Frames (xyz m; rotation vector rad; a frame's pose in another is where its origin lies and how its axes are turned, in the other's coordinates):
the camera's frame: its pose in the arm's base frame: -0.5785 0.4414 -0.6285 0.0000 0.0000 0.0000
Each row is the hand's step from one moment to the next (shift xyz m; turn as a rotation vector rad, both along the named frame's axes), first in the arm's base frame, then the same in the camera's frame.
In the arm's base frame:
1: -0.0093 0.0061 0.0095 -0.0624 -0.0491 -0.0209
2: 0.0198 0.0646 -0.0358 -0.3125 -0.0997 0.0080
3: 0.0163 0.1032 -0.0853 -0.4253 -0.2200 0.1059
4: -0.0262 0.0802 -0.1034 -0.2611 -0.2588 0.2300
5: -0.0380 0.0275 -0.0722 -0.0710 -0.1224 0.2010
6: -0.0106 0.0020 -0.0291 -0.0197 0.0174 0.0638
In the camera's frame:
1: -0.0093 0.0061 0.0095 -0.0624 -0.0491 -0.0209
2: 0.0198 0.0646 -0.0358 -0.3125 -0.0997 0.0080
3: 0.0163 0.1032 -0.0853 -0.4253 -0.2200 0.1059
4: -0.0262 0.0802 -0.1034 -0.2611 -0.2588 0.2300
5: -0.0380 0.0275 -0.0722 -0.0710 -0.1224 0.2010
6: -0.0106 0.0020 -0.0291 -0.0197 0.0174 0.0638

